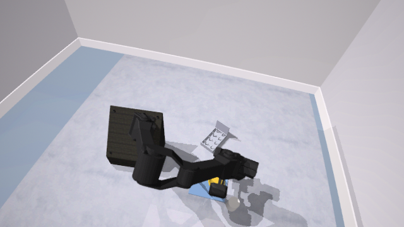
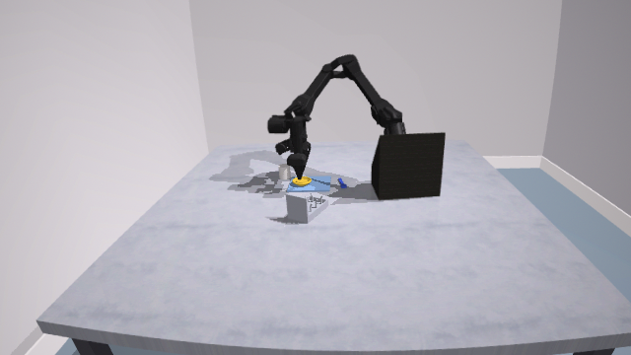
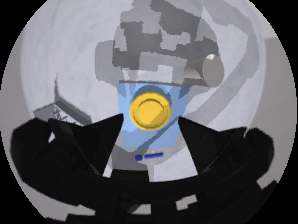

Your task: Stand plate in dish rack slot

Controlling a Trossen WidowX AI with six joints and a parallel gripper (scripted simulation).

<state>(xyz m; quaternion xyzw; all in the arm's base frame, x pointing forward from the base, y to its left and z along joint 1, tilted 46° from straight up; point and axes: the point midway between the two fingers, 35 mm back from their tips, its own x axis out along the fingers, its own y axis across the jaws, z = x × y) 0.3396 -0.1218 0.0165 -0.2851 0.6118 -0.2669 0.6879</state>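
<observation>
My gripper tip is now 2 cm above the yellow plate. From my gripper tip the other things lie so: blue utensil (15 cm behind, 4 cm below); white cup (7 cm ahead, 8 cm to the right, 1 cm below); dish rack (5 cm behind, 21 cm to the left, 2 cm below).
</observation>
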